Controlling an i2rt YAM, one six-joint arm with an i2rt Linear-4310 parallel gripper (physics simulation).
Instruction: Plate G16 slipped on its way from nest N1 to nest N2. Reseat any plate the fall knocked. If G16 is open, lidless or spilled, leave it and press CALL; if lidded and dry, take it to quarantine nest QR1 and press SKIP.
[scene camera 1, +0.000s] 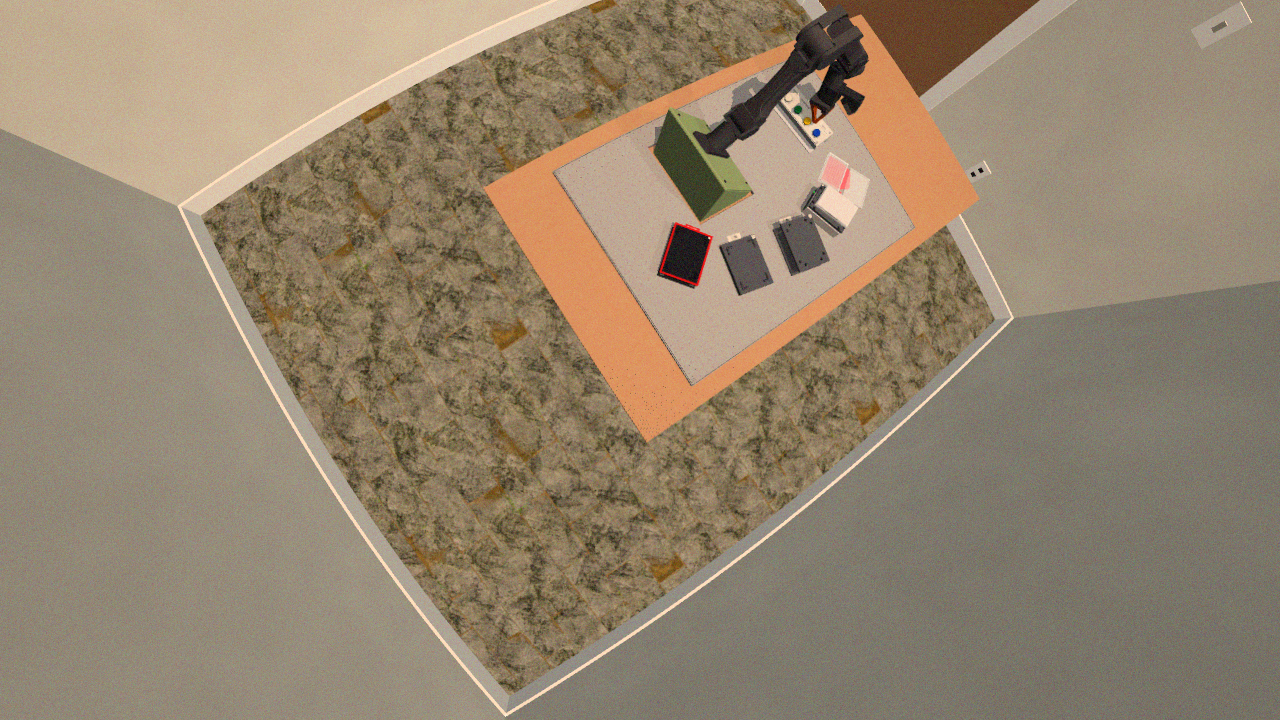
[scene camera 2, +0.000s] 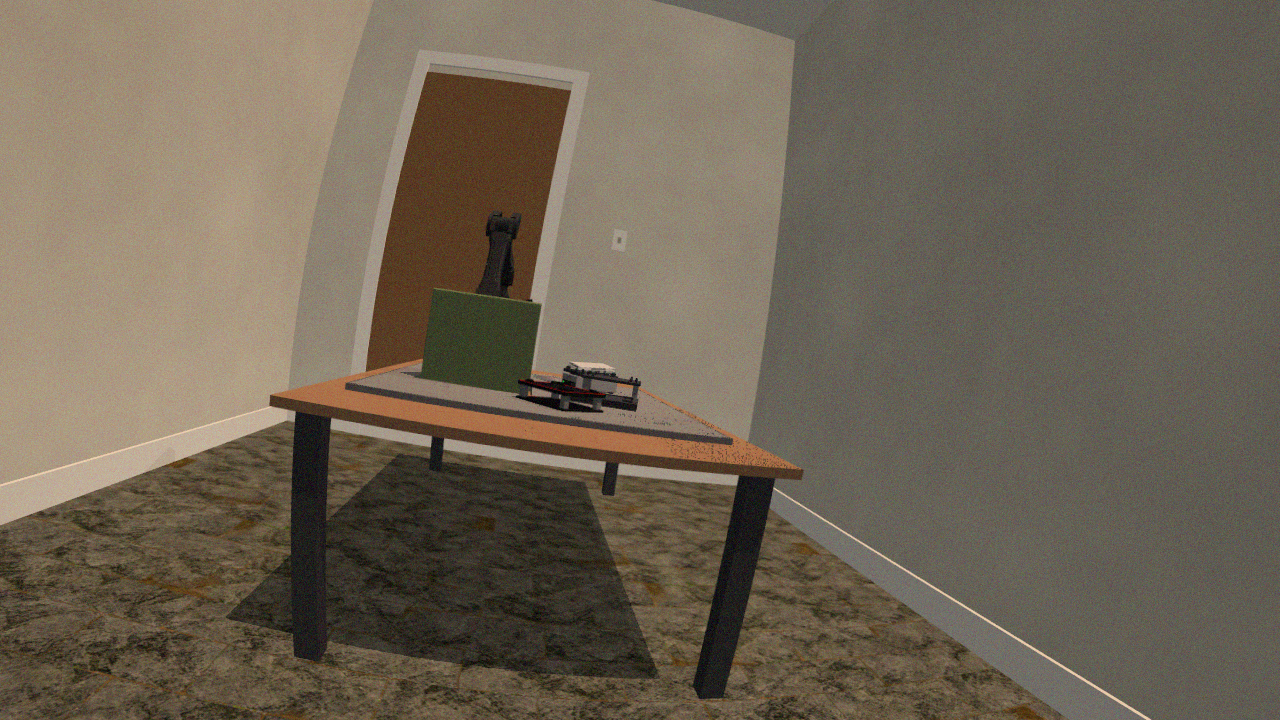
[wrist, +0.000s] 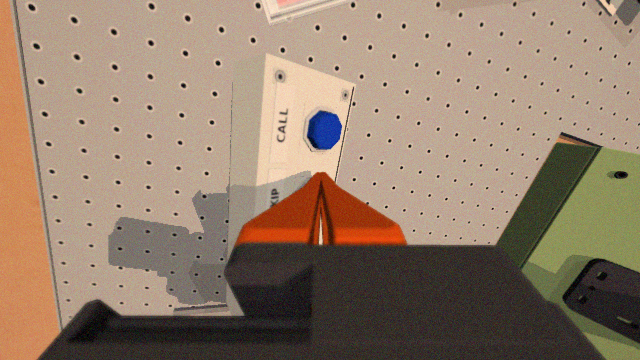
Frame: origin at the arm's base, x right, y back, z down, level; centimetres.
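Seen in the pictures: gripper, fingertip midpoint: (scene camera 1: 814, 122) (wrist: 320, 180); arm's base, origin of the base link: (scene camera 1: 711, 146) (scene camera 2: 478, 331).
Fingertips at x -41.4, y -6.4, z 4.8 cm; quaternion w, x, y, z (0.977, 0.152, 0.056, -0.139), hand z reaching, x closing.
Pixels of each thing's top centre, then the offset from my fingertips to it. "*": a spot on its surface instead. Level surfaces: height alone.
- button panel, middle of its top: (wrist: 278, 238) (scene camera 1: 809, 109) dx -1.8, dy +4.7, dz +0.0 cm
- blue CALL button, middle of its top: (wrist: 325, 132) dx -0.3, dy -3.0, dz +0.9 cm
- pink-filled plate, middle of its top: (scene camera 2: 554, 377) (scene camera 1: 834, 171) dx -2.5, dy -16.7, dz +7.0 cm
- pale clear square, surface spot: (scene camera 1: 856, 188) * dx -7.4, dy -25.7, dz +7.6 cm
- white plate, middle of its top: (scene camera 2: 592, 362) (scene camera 1: 839, 204) dx +9.9, dy -27.5, dz -0.1 cm
- red-rimmed nest, middle of its top: (scene camera 2: 561, 384) (scene camera 1: 687, 253) dx +62.6, dy -15.8, dz +3.8 cm
- grey pegboard, its level: dz +8.4 cm
My gripper (scene camera 1: 814, 120) (wrist: 320, 180) is shut and empty, its orange tips over the button panel (scene camera 1: 825, 136) (wrist: 295, 95). In the wrist view the tips are beside the blue CALL button (wrist: 324, 130) and cover the SKIP button. A pink-filled plate (scene camera 1: 835, 170) (wrist: 295, 3) lies on the pegboard, with a pale clear square (scene camera 1: 856, 188) beside and partly against it; no label is readable. A white plate (scene camera 1: 837, 206) (scene camera 2: 591, 367) sits on a dark nest. Two dark nests (scene camera 1: 745, 264) (scene camera 1: 802, 242) and a red-rimmed nest (scene camera 1: 685, 255) (scene camera 2: 586, 393) stand in a row. The gripper is hidden in scene camera 2.
A tall green box (scene camera 1: 707, 174) (scene camera 2: 480, 340) (wrist: 580, 210) stands beside the arm, between the panel and the red-rimmed nest. The grey pegboard (scene camera 1: 689, 349) (scene camera 2: 680, 428) (wrist: 165, 90) lies on the orange table (scene camera 1: 572, 259) (scene camera 2: 402, 422) (wrist: 25, 250).
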